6 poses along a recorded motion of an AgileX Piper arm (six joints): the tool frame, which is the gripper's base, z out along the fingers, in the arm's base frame.
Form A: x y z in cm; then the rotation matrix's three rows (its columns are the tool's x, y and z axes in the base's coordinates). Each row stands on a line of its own.
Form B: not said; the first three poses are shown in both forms.
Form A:
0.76, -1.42, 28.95
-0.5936, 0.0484, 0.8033
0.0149, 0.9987, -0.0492
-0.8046, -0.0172, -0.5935
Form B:
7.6, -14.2, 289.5
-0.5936, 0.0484, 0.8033
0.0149, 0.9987, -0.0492
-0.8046, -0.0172, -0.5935

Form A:
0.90, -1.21, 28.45
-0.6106, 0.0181, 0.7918
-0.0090, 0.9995, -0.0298
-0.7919, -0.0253, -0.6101
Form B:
9.0, -12.1, 284.5
-0.6106, 0.0181, 0.7918
-0.0090, 0.9995, -0.0298
-0.7919, -0.0253, -0.6101

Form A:
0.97, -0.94, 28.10
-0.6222, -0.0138, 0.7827
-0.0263, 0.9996, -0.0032
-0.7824, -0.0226, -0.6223
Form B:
9.7, -9.4, 281.0
-0.6222, -0.0138, 0.7827
-0.0263, 0.9996, -0.0032
-0.7824, -0.0226, -0.6223

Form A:
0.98, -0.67, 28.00
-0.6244, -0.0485, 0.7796
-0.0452, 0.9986, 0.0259
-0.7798, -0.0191, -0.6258
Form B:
9.8, -6.7, 280.0
-0.6244, -0.0485, 0.7796
-0.0452, 0.9986, 0.0259
-0.7798, -0.0191, -0.6258

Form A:
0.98, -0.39, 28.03
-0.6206, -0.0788, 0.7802
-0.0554, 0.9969, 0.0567
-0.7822, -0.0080, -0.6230
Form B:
9.8, -3.9, 280.3
-0.6206, -0.0788, 0.7802
-0.0554, 0.9969, 0.0567
-0.7822, -0.0080, -0.6230

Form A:
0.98, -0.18, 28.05
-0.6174, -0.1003, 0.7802
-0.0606, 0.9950, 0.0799
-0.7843, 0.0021, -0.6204
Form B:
9.8, -1.8, 280.5
-0.6174, -0.1003, 0.7802
-0.0606, 0.9950, 0.0799
-0.7843, 0.0021, -0.6204

